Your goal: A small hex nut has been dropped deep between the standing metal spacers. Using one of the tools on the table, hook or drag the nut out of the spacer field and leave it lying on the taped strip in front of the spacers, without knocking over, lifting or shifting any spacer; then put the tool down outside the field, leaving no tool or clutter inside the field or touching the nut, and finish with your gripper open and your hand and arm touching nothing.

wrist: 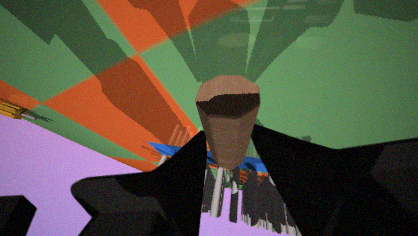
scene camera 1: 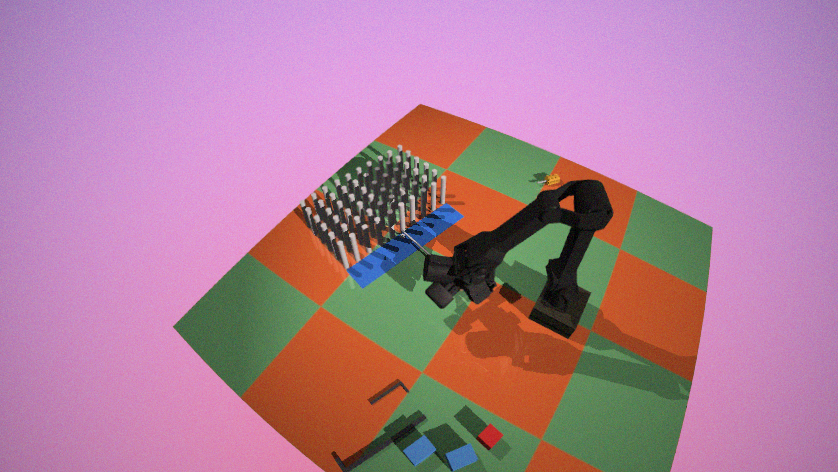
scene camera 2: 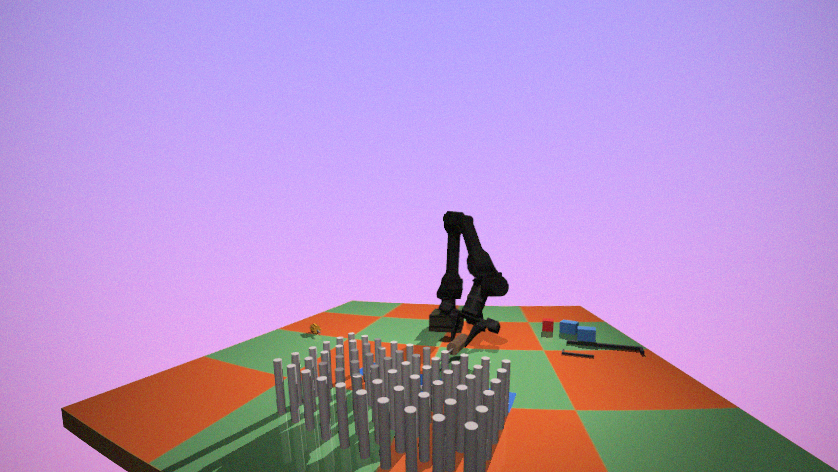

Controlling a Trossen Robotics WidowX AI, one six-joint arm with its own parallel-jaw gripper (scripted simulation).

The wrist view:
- gripper
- brown-handled tool: held by the gripper
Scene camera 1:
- gripper
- blue taped strip
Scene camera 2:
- gripper
